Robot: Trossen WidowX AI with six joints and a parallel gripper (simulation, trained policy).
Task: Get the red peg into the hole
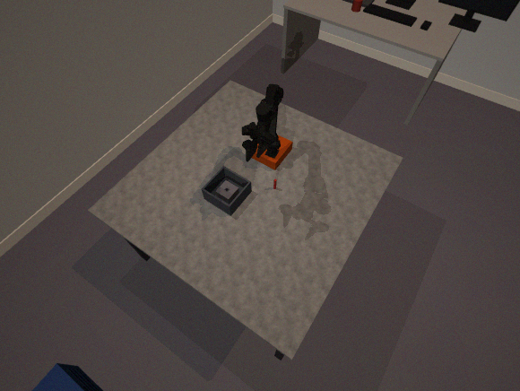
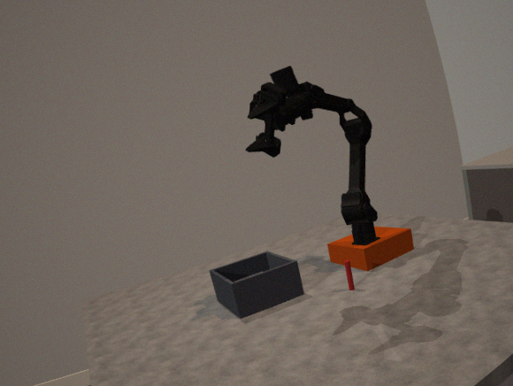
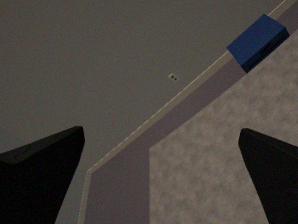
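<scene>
My gripper tip is now 400 mm above the red peg, 180 mm past it and 30 mm to the right of it. From my gripper tip the other things lie so: grey plate: 400 mm below, 180 mm to the right, 20 mm behind; then dark grey box: 420 mm below, 180 mm to the right, 20 mm behind.
</scene>
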